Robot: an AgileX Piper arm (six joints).
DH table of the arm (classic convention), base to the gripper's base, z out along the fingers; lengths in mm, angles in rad. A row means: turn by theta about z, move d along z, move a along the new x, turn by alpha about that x. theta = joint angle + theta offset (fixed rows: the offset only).
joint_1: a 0; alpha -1.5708; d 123; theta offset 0
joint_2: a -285.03; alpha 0; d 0; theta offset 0.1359
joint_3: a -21.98; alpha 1.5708; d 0; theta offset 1.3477
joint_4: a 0; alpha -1.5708; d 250.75; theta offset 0
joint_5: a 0; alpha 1.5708; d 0; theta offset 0
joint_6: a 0; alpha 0; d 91; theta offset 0
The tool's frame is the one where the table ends.
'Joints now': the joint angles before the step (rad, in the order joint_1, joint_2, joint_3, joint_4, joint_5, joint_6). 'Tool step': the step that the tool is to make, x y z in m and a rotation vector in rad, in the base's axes. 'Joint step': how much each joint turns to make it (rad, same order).
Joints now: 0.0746 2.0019 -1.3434 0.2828 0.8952 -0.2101
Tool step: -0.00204 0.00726 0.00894 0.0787 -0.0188 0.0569
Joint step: 0.0001 -0.0182 -0.0001 0.1025 0.0233 -0.1096
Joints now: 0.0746 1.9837 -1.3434 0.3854 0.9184 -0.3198
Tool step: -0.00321 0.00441 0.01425 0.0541 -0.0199 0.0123
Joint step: 0.0000 -0.0334 -0.0001 0.0614 0.0238 -0.0378
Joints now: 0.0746 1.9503 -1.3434 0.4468 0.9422 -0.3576
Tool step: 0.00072 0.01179 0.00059 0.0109 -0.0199 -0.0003
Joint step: 0.0296 0.0001 -0.0001 0.0151 -0.0281 0.0127
